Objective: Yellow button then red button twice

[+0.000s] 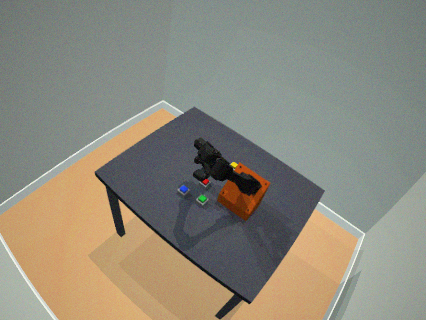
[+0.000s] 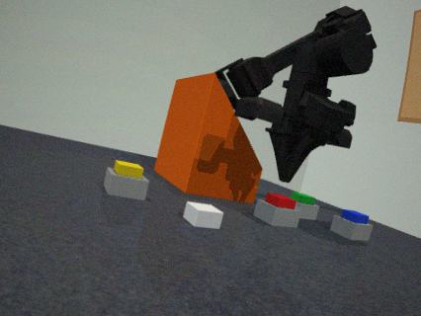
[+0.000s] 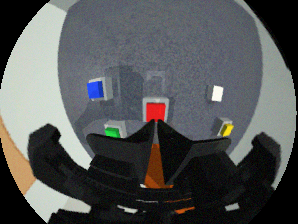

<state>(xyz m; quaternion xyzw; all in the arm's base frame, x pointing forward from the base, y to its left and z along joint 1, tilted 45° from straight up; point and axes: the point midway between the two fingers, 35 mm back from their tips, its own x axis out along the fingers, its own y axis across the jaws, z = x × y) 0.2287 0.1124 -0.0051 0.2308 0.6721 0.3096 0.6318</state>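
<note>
My gripper tip is 30 mm above the red button. Round my gripper tip: green button (70 mm behind, 100 mm to the left, 30 mm below); blue button (40 mm ahead, 130 mm to the left, 30 mm below); white block (60 mm ahead, 140 mm to the right, 50 mm below).
</note>
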